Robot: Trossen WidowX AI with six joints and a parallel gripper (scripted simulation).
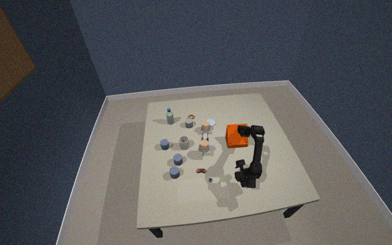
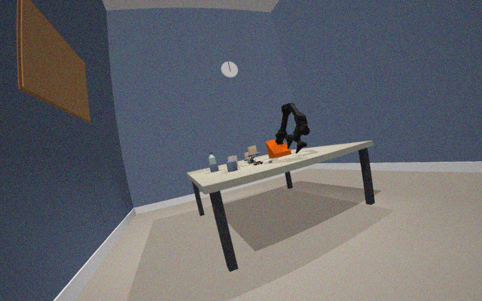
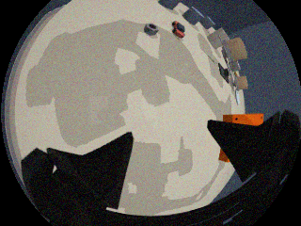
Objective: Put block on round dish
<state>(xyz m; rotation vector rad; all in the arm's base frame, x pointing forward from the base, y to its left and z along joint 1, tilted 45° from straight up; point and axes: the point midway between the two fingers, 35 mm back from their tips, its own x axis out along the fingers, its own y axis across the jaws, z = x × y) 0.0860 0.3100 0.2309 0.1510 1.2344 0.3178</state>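
My gripper tip is 19 cm short of the tan cup, 51 cm to the left of it and 1 cm below it. Round my gripper tip: pale green block: 19 cm ahead, 49 cm to the right, 1 cm below; small nut: 20 cm ahead, 1 cm to the left, 4 cm below; red toy car: 26 cm ahead, 7 cm to the right, 3 cm below.
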